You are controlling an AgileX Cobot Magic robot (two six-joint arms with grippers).
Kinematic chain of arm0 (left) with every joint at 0, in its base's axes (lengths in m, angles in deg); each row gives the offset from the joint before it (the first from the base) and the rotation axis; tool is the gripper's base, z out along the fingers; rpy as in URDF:
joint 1: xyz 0 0 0.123 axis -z
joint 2: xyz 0 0 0 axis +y
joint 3: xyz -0.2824 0 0.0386 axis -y
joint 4: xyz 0.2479 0 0.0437 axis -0.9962 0 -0.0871
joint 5: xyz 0 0 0 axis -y
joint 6: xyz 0.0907 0 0.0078 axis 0.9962 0 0.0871
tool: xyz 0 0 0 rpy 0 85 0
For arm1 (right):
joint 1: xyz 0 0 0.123 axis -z
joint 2: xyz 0 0 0 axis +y
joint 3: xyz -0.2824 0 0.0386 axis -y
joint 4: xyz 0.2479 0 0.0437 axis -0.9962 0 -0.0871
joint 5: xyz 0 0 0 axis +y
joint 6: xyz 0.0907 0 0.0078 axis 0.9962 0 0.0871
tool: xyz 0 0 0 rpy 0 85 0
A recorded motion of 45 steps. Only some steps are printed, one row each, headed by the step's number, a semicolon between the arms.
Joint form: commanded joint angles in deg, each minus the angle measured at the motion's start. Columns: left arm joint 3, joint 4, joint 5, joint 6, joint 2, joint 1; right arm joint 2, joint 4, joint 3, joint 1, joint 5, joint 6.
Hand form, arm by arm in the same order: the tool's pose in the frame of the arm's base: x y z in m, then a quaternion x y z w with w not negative. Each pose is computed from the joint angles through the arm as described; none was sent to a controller.
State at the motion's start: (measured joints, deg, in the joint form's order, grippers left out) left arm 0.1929 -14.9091 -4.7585 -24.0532 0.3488 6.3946; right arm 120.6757 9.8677 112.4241 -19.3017 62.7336 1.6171
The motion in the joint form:
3: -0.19 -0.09 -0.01 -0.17 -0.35 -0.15; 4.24 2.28 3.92 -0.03 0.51 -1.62
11: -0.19 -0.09 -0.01 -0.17 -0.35 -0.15; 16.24 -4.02 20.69 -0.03 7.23 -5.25
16: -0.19 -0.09 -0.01 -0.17 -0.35 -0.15; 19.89 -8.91 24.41 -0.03 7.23 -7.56
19: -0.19 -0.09 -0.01 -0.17 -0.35 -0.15; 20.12 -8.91 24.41 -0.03 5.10 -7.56
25: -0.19 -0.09 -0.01 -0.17 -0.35 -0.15; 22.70 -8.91 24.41 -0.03 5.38 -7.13
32: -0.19 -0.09 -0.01 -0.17 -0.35 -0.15; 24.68 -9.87 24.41 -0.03 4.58 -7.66
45: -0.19 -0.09 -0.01 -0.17 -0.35 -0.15; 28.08 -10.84 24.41 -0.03 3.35 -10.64
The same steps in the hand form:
3: 0.0564 -0.0042 0.2058 -0.02626 0.70416 -0.08828 0.70404; 0.4593 0.1430 0.2568 -0.19087 0.95562 -0.06713 0.21413
11: 0.0564 -0.0042 0.2058 -0.02626 0.70416 -0.08828 0.70404; 0.4895 0.1625 0.2304 -0.20359 0.96029 -0.02472 0.18916
16: 0.0564 -0.0042 0.2058 -0.02626 0.70416 -0.08828 0.70404; 0.4966 0.1727 0.2152 -0.21633 0.95863 0.01336 0.18454
19: 0.0564 -0.0042 0.2058 -0.02626 0.70416 -0.08828 0.70404; 0.4999 0.1739 0.2143 -0.21580 0.95547 0.01529 0.20070
25: 0.0564 -0.0042 0.2058 -0.02626 0.70416 -0.08828 0.70404; 0.5029 0.1749 0.1903 -0.21338 0.96084 0.01312 0.17631
32: 0.0564 -0.0042 0.2058 -0.02626 0.70416 -0.08828 0.70404; 0.5055 0.1773 0.1722 -0.21656 0.96197 0.01928 0.16535
45: 0.0564 -0.0042 0.2058 -0.02626 0.70416 -0.08828 0.70404; 0.5086 0.1799 0.1409 -0.24004 0.95942 0.02143 0.14643

